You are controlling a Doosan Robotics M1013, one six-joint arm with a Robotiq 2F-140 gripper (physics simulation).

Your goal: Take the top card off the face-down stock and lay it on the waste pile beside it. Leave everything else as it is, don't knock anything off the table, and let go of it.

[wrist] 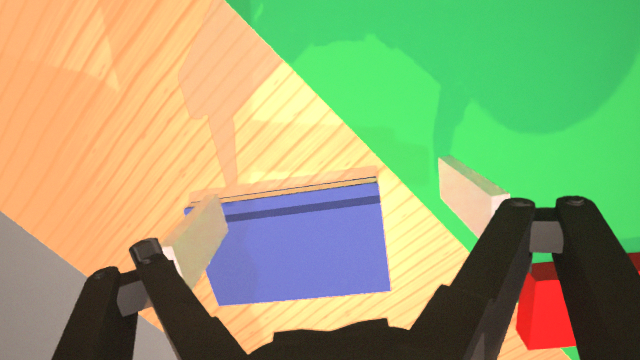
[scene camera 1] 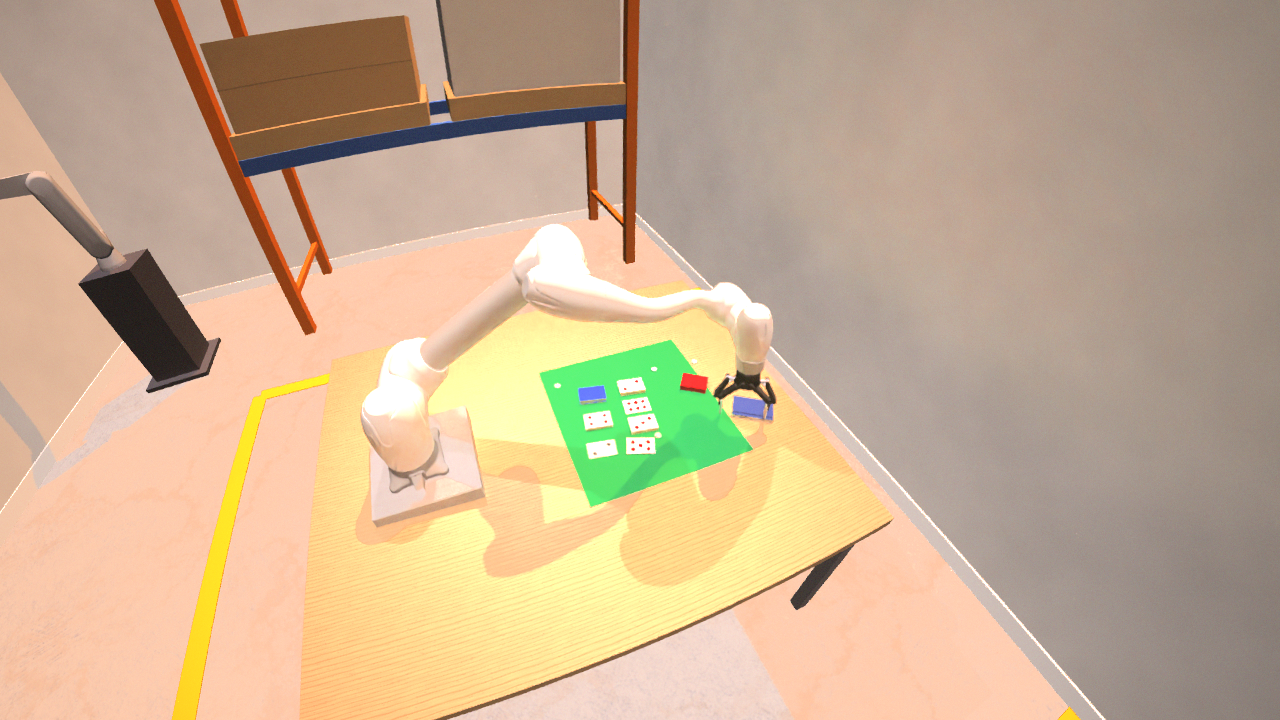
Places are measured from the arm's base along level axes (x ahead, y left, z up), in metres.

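Pixels of known places: gripper, fingertip midpoint: (wrist: 328, 195) (scene camera 1: 742, 413); arm's base, origin of the base link: (scene camera 1: 416, 460).
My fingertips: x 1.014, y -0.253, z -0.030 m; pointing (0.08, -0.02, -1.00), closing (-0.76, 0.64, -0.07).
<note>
Ahead of a thing's pixels: the offset from my fingertips to its middle. Level surfaces: height alone.
A small blue stack {dx -0.407, dy +0.314, dz -0.004 m} (scene camera 1: 592, 394), which looks like the face-down stock, lies on the green mat {dz -0.021 m} (scene camera 1: 666, 465) (wrist: 575, 165). A face-up card {dx -0.267, dy +0.293, dz -0.007 m} (scene camera 1: 631, 385) lies beside it; I cannot tell whether this is the waste pile. My gripper (scene camera 1: 744, 409) (wrist: 328, 195) is wide open and empty, well away from the stack and past the mat's right edge. It is over a flat blue box-like object {dx +0.058, dy +0.011, dz -0.017 m} (scene camera 1: 750, 407) (wrist: 305, 250) with a dark stripe, lying on the wooden table. The left finger in the wrist view overlaps this object's left end; contact cannot be told.
Several other face-up cards, such as one card {dx -0.436, dy +0.199, dz -0.010 m} (scene camera 1: 597, 420), lie on the mat. A red block {dx -0.059, dy +0.205, dz -0.011 m} (scene camera 1: 693, 383) (wrist: 547, 315) sits near the mat's right edge, close to my gripper. Small white discs are on or near the mat. The table's edge (scene camera 1: 827, 447) runs close beyond the blue object.
</note>
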